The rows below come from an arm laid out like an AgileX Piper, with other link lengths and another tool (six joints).
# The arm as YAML. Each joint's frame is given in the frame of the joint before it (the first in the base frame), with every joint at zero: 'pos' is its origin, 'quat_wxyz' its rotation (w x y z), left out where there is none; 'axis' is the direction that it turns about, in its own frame. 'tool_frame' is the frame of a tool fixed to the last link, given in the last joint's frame.
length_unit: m
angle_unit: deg
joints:
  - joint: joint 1
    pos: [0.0, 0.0, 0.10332]
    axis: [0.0, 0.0, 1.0]
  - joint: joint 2
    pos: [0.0, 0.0, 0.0]
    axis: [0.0, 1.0, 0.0]
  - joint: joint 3
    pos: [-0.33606, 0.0, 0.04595]
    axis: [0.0, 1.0, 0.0]
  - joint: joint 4
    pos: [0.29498, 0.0, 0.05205]
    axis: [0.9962, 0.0, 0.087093]
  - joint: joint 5
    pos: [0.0, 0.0, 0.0]
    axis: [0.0, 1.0, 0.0]
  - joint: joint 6
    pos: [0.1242, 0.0, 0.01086]
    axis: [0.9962, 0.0, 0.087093]
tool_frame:
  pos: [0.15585, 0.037, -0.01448]
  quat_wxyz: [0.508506, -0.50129, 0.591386, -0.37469]
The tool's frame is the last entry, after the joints.
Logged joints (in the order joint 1, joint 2, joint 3, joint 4, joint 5, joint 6), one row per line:
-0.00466, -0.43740, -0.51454, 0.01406, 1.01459, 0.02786
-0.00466, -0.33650, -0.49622, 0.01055, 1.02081, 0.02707
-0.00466, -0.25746, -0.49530, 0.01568, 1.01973, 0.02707
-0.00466, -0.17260, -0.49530, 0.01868, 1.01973, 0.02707
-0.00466, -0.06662, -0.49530, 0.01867, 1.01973, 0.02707
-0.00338, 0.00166, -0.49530, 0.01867, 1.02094, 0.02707
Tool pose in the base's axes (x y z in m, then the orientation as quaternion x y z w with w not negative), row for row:
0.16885, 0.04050, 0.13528, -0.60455, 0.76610, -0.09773, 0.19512
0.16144, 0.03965, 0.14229, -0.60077, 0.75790, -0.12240, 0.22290
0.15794, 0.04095, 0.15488, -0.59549, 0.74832, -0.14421, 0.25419
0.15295, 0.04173, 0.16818, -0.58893, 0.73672, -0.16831, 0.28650
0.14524, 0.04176, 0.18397, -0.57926, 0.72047, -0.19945, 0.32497
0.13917, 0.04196, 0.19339, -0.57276, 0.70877, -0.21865, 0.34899
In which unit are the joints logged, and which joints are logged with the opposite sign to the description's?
The joints are logged in radians. Opposite sign: joint 2.
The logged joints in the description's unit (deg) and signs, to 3 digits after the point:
-0.267, 25.061, -29.481, 0.806, 58.132, 1.596
-0.267, 19.280, -28.431, 0.604, 58.488, 1.551
-0.267, 14.751, -28.379, 0.898, 58.426, 1.551
-0.267, 9.889, -28.379, 1.070, 58.426, 1.551
-0.267, 3.817, -28.379, 1.070, 58.426, 1.551
-0.194, -0.095, -28.379, 1.070, 58.496, 1.551

